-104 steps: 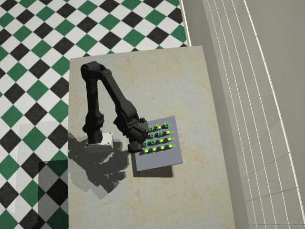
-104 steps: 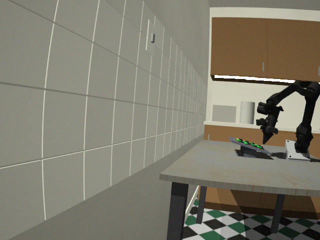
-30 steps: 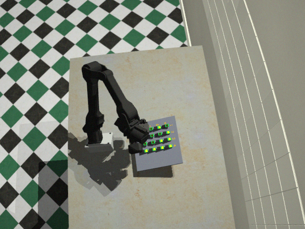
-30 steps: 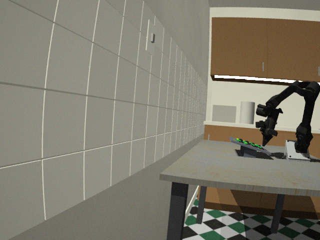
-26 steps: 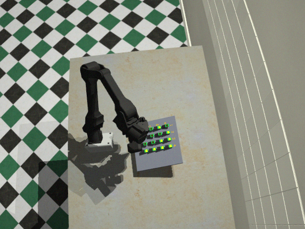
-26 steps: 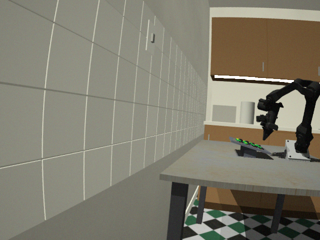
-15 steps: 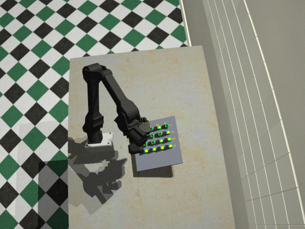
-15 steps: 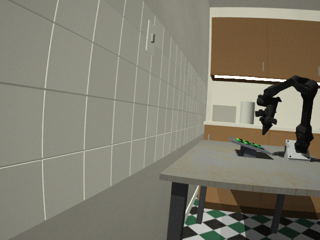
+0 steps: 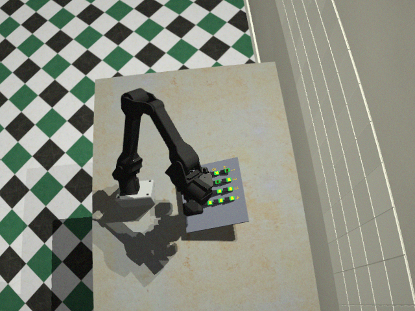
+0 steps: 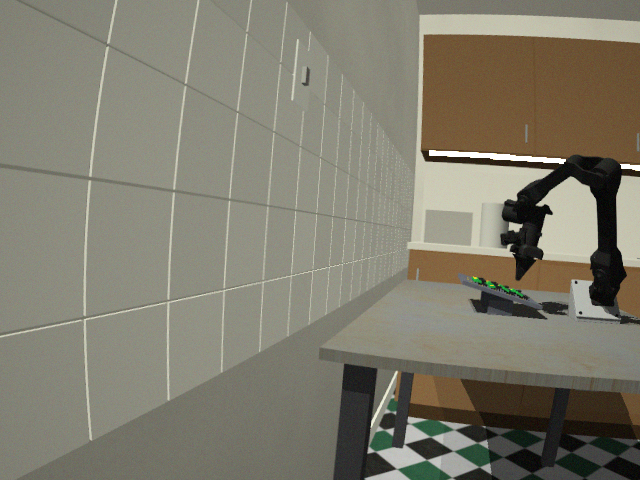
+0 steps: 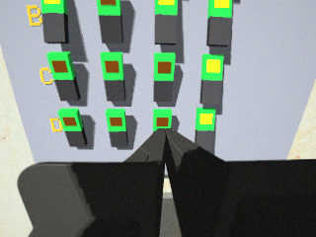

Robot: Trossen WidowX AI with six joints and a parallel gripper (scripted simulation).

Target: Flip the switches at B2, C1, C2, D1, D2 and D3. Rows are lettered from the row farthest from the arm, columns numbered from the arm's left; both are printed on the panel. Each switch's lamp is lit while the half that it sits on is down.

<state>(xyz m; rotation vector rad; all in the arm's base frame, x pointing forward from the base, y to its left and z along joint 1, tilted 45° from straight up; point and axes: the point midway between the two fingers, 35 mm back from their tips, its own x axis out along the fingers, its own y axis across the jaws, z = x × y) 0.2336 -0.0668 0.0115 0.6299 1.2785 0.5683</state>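
Now: hand 70 mm above the switch D3. The rest, counted from my hand: switch B2: 80 mm ahead, 50 mm below, 40 mm to the left; switch B1: 80 mm ahead, 70 mm to the left, 50 mm below; switch C3: 60 mm below, 40 mm ahead.
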